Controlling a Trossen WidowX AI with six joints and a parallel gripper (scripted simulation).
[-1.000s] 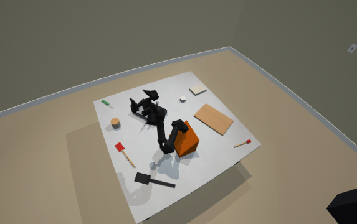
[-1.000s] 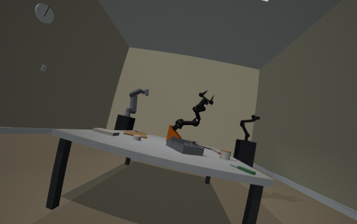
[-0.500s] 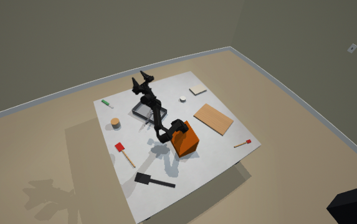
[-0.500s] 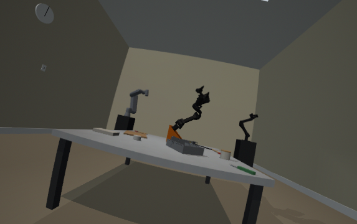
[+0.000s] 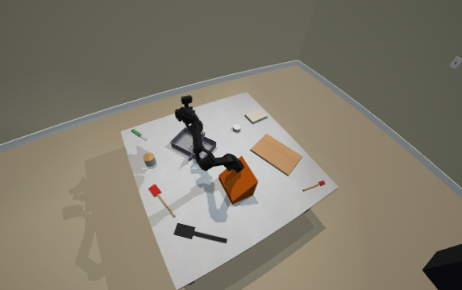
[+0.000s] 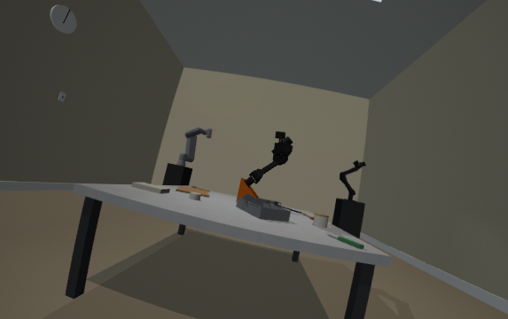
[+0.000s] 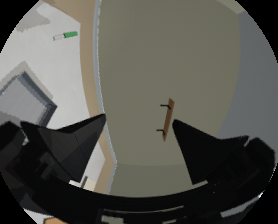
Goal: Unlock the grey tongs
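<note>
Now: gripper tip 50 mm past the grey roasting tin, 40 mm to the left of it and 390 mm above it. Also, from my gripper tip: red spatula (380 mm behind, 320 mm to the left, 410 mm below); cork-lidded jar (60 mm behind, 320 mm to the left, 380 mm below); white puck (10 mm behind, 440 mm to the right, 400 mm below).
</note>
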